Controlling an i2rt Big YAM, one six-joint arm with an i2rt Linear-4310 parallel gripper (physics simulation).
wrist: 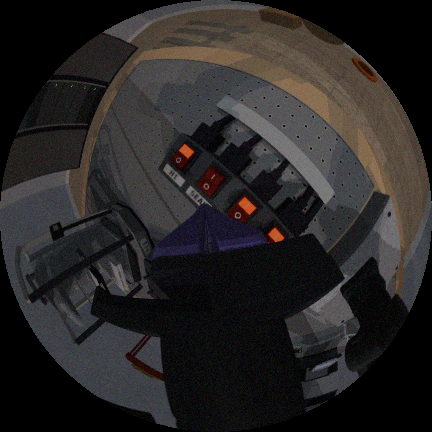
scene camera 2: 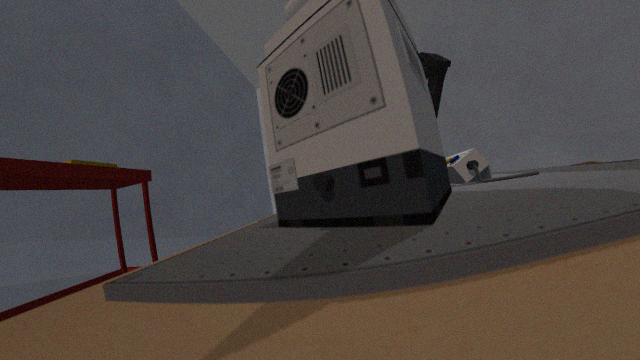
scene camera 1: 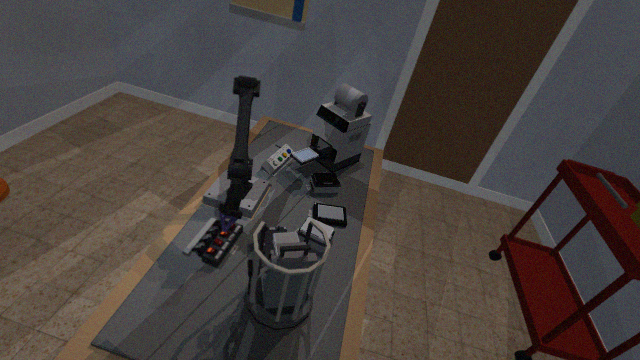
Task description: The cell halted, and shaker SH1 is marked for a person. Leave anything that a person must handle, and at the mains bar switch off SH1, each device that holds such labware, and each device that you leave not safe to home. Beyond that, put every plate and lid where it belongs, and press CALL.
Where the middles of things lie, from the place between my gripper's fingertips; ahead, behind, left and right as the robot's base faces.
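You'd find the round plate hotel (scene camera 1: 280, 293) 8 cm above my hand, and it's 14 cm to the right of my hand and 29 cm ahead of it.
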